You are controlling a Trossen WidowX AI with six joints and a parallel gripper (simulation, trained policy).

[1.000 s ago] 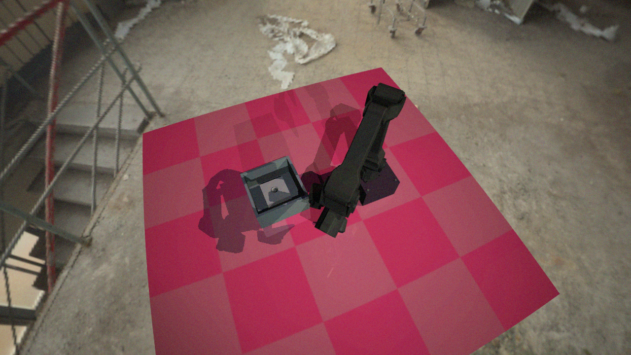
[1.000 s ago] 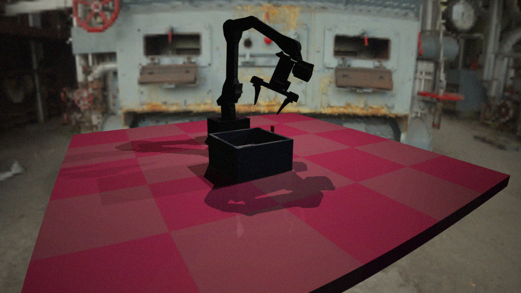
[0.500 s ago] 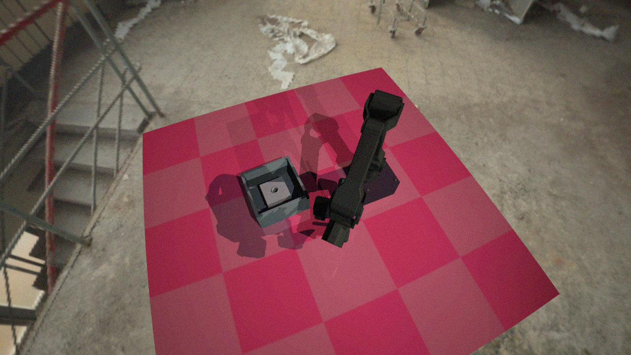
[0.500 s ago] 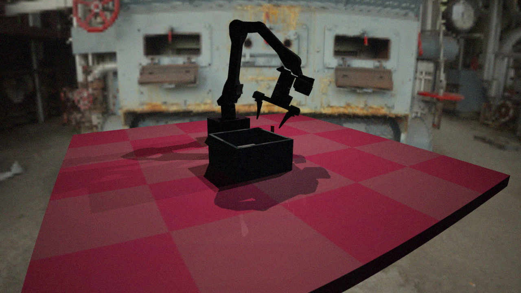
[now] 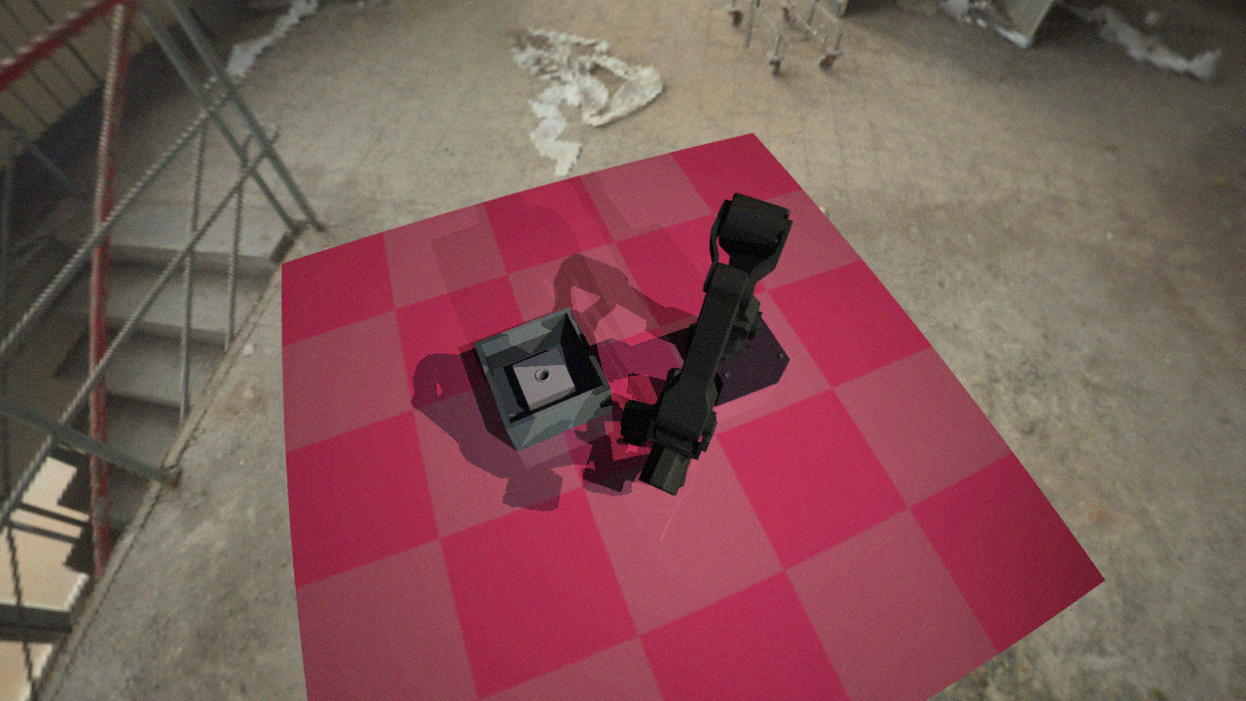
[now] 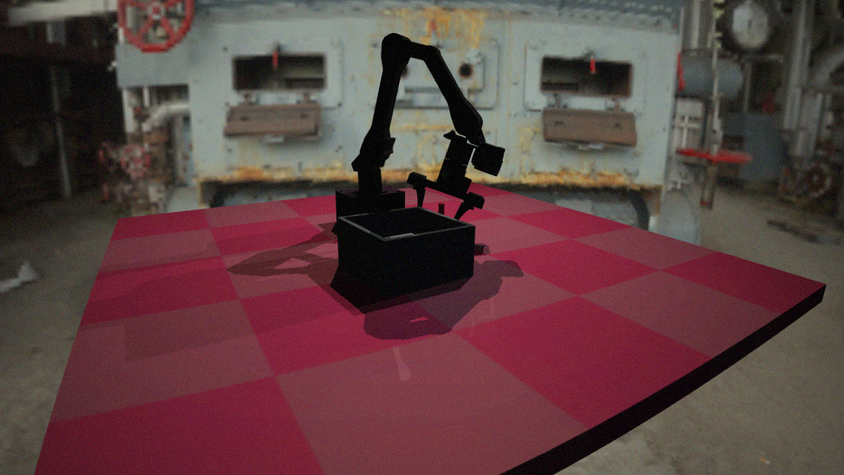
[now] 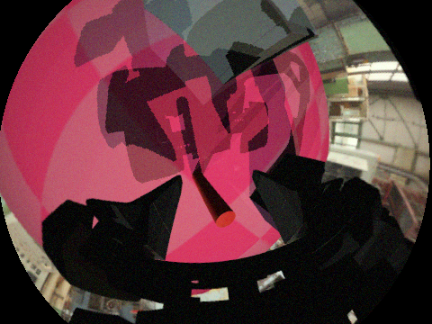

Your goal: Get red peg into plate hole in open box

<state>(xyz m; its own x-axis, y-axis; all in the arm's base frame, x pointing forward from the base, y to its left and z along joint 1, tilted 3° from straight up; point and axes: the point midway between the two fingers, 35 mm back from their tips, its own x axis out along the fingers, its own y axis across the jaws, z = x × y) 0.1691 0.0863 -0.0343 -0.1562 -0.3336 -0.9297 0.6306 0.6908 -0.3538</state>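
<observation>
Right now the red peg is 2 cm to the left of my gripper tip, 1 cm ahead of it and 1 cm above it. Also, from my gripper tip: grey plate: 20 cm to the right, 15 cm ahead, 1 cm above; box: 20 cm to the right, 15 cm ahead.
</observation>
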